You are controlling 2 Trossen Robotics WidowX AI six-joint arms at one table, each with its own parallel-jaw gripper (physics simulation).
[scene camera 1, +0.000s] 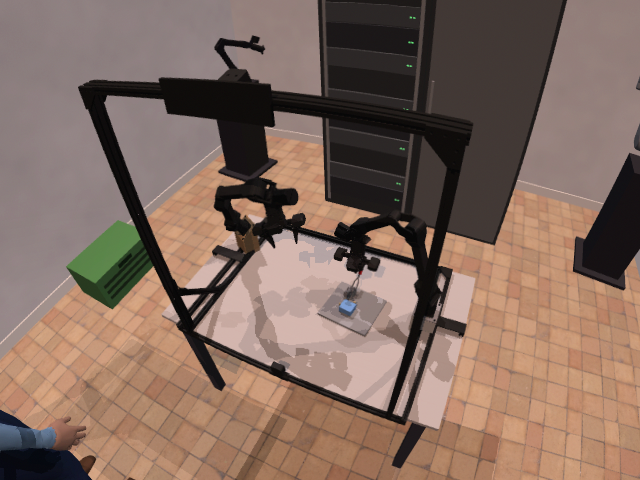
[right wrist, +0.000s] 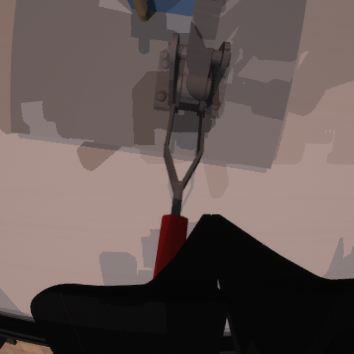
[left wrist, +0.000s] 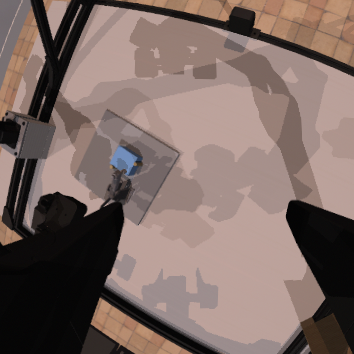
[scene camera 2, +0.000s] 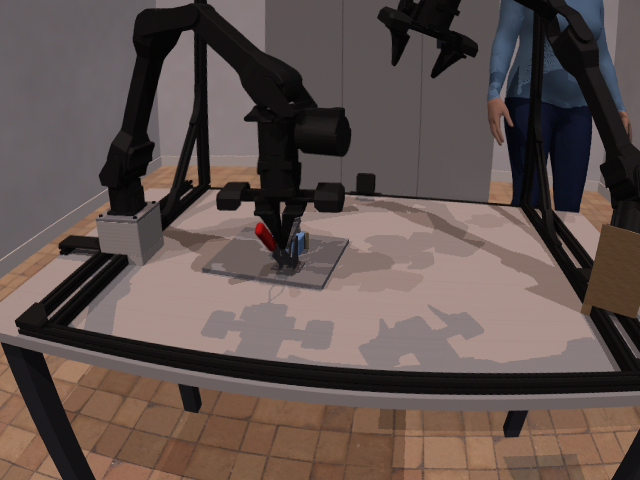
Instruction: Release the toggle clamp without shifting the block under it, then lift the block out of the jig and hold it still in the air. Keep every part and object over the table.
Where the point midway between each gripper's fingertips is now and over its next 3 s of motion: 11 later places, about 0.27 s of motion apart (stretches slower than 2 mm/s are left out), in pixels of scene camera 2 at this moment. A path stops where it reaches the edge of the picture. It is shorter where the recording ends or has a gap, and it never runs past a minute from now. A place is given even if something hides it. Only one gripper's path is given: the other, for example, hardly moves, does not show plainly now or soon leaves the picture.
My right gripper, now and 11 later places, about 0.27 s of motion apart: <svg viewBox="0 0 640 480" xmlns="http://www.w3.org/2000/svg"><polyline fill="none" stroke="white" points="283,248 279,218 279,185 282,178 288,161 294,150 297,145 298,144 302,158 299,192 299,198 302,202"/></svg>
